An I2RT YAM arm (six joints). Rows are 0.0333 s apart.
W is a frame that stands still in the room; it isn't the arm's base.
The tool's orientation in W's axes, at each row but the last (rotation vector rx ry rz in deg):
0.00, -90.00, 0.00
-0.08, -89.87, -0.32
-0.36, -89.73, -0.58
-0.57, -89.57, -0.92
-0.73, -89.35, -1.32
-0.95, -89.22, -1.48
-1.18, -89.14, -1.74
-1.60, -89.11, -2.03
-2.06, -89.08, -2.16
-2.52, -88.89, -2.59
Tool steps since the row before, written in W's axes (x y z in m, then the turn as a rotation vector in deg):
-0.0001, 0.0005, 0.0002, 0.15, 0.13, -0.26
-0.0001, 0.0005, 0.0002, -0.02, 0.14, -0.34
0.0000, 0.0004, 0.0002, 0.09, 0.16, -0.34
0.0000, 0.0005, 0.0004, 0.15, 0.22, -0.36
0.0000, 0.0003, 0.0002, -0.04, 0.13, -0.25
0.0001, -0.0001, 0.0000, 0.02, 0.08, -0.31
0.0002, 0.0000, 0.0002, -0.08, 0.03, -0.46
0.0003, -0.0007, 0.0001, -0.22, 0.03, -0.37
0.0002, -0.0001, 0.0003, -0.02, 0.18, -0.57
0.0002, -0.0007, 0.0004, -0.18, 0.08, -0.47
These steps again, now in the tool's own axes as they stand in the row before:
0.0002, 0.0005, 0.0001, -0.26, 0.13, -0.15
0.0002, 0.0005, 0.0001, -0.34, 0.14, 0.02
0.0002, 0.0004, 0.0000, -0.34, 0.16, -0.09
0.0004, 0.0005, 0.0000, -0.36, 0.22, -0.15
0.0002, 0.0003, 0.0000, -0.25, 0.13, 0.04
0.0000, -0.0001, -0.0001, -0.31, 0.08, -0.02
0.0002, 0.0000, -0.0002, -0.46, 0.02, 0.07
0.0001, -0.0007, -0.0003, -0.37, 0.02, 0.22
0.0003, -0.0001, -0.0002, -0.57, 0.18, 0.02
0.0004, -0.0007, -0.0002, -0.47, 0.07, 0.18

